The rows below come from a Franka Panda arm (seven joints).
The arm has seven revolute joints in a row. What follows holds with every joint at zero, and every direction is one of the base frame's. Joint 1 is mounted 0.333 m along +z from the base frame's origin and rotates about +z. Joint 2 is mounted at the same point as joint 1 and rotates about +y. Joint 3 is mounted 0.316 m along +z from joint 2 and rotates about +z. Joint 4 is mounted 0.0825 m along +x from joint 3 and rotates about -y. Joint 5 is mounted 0.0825 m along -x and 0.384 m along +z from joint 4 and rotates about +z. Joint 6 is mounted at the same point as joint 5 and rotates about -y. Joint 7 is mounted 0.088 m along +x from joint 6 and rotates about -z. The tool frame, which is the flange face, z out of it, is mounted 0.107 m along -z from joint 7; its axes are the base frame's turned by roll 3.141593, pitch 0 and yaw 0 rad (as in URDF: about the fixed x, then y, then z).
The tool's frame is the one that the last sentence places.
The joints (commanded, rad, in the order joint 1, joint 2, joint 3, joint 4, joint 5, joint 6, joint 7), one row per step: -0.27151 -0.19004 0.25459 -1.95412 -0.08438 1.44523 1.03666; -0.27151 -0.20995 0.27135 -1.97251 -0.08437 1.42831 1.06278; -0.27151 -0.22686 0.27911 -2.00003 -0.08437 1.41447 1.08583; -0.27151 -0.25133 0.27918 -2.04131 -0.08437 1.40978 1.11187; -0.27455 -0.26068 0.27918 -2.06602 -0.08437 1.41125 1.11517; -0.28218 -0.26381 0.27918 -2.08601 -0.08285 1.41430 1.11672; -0.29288 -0.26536 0.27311 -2.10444 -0.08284 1.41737 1.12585; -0.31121 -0.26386 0.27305 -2.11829 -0.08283 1.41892 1.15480; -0.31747 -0.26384 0.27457 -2.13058 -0.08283 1.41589 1.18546; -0.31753 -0.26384 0.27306 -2.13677 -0.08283 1.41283 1.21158; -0.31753 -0.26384 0.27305 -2.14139 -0.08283 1.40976 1.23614; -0.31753 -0.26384 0.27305 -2.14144 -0.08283 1.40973 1.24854
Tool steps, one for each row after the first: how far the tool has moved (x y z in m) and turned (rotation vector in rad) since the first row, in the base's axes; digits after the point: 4 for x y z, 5 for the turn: -0.0081 0.0088 -0.0004 -0.01691 0.01351 -0.01124; -0.0166 0.0126 -0.0059 -0.03120 0.03574 -0.02854; -0.0273 0.0127 -0.0136 -0.04725 0.05446 -0.05577; -0.0322 0.0111 -0.0203 -0.05113 0.06824 -0.06309; -0.0354 0.0076 -0.0275 -0.05102 0.08216 -0.07311; -0.0383 -0.0002 -0.0344 -0.05272 0.09488 -0.09852; -0.0404 -0.0084 -0.0409 -0.06250 0.10549 -0.14379; -0.0429 -0.0106 -0.0462 -0.07485 0.11720 -0.17746; -0.0445 -0.0115 -0.0489 -0.08495 0.12312 -0.20333; -0.0457 -0.0116 -0.0509 -0.09505 0.12769 -0.22617; -0.0457 -0.0116 -0.0509 -0.09995 0.12620 -0.23747
